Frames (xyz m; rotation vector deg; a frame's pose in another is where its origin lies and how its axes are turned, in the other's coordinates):
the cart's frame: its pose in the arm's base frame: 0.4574 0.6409 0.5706 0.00 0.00 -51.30
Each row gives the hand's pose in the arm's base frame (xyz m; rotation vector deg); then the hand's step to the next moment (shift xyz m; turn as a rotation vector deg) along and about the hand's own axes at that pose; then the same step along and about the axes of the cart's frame.
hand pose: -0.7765 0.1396 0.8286 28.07 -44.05 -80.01
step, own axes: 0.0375 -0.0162 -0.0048 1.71 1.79 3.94
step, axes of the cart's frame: 0.0262 -0.0308 -0.0077 -0.31 -1.86 4.25
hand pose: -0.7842 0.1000 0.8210 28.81 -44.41 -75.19
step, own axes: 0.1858 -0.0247 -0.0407 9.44 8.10 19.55
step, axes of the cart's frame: 0.1649 -0.0980 -0.0041 -0.98 -10.27 20.75
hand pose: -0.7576 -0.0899 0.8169 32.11 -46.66 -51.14
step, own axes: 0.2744 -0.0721 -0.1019 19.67 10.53 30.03
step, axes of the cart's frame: 0.2981 -0.0444 -0.0071 3.34 -18.31 32.45
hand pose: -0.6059 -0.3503 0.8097 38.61 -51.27 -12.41
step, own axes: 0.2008 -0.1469 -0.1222 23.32 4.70 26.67
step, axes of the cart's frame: 0.2617 0.0902 -0.0151 10.36 -16.95 29.71
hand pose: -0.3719 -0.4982 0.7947 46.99 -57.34 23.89
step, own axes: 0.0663 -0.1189 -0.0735 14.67 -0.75 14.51
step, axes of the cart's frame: 0.1131 0.1048 -0.0124 9.32 -8.16 16.52
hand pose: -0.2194 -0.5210 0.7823 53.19 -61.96 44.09
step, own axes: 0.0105 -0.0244 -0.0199 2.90 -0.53 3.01
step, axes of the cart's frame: 0.0134 0.0304 0.0004 2.24 -1.57 3.20
